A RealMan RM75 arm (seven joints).
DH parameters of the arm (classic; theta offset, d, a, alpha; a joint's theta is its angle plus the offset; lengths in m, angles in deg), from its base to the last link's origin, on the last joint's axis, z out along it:
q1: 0 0.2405 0 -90
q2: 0 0 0 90
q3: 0 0.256 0 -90
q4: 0 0 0 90
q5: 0 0.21 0 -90
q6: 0 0 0 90
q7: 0 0.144 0 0
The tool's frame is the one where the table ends.
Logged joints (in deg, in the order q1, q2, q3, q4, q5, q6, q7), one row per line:
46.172, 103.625, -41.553, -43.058, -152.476, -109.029, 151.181
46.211, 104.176, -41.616, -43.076, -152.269, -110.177, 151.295
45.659, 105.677, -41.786, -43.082, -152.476, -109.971, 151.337
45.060, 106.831, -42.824, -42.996, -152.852, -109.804, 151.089
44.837, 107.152, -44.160, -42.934, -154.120, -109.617, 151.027
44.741, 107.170, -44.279, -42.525, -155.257, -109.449, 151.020
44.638, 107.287, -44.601, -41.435, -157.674, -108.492, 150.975
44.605, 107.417, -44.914, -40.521, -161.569, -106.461, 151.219
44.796, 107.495, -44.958, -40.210, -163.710, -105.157, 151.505
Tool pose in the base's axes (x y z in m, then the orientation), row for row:
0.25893, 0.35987, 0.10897, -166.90, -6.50, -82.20
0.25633, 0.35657, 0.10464, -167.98, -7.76, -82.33
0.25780, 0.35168, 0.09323, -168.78, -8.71, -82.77
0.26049, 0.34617, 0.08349, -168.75, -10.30, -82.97
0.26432, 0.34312, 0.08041, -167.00, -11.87, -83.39
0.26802, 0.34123, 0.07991, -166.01, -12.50, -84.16
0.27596, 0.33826, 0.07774, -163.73, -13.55, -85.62
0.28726, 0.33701, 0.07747, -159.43, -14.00, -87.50
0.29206, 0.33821, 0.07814, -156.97, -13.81, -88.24
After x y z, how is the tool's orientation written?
As angles about the fixed x, y, z axes (roll, pitch, yaw), in degrees.
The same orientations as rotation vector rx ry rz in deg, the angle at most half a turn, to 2 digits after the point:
-131.26, 113.00, -20.48
-132.41, 114.12, -21.04
-132.95, 115.39, -21.49
-133.52, 115.97, -23.48
-132.90, 115.59, -27.02
-131.95, 115.97, -28.72
-129.90, 116.29, -32.13
-126.09, 115.44, -36.61
-123.99, 114.44, -38.59

